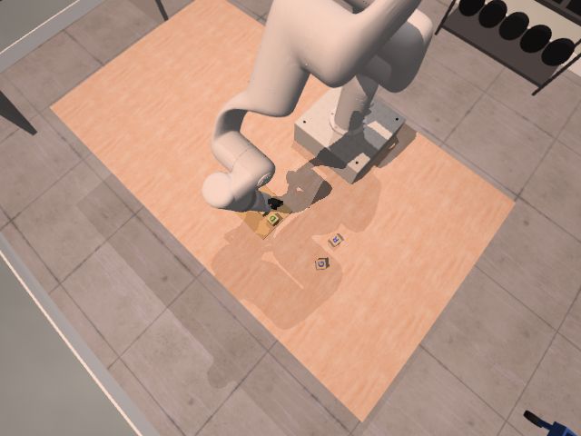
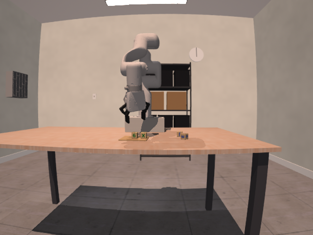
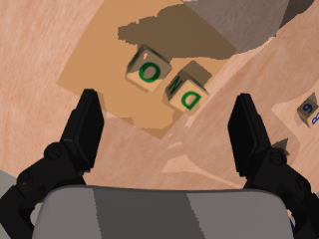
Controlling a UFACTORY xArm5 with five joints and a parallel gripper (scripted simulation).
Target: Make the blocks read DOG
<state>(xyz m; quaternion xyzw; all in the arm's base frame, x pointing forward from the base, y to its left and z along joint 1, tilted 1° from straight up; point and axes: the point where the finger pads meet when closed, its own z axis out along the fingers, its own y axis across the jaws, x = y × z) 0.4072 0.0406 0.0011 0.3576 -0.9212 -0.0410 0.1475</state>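
Now: the blue-lettered block 250 mm to the left of my hand, 90 mm below it and 30 mm behind it. From my hand the other things lie so: mat: 100 mm below, 10 mm to the right.
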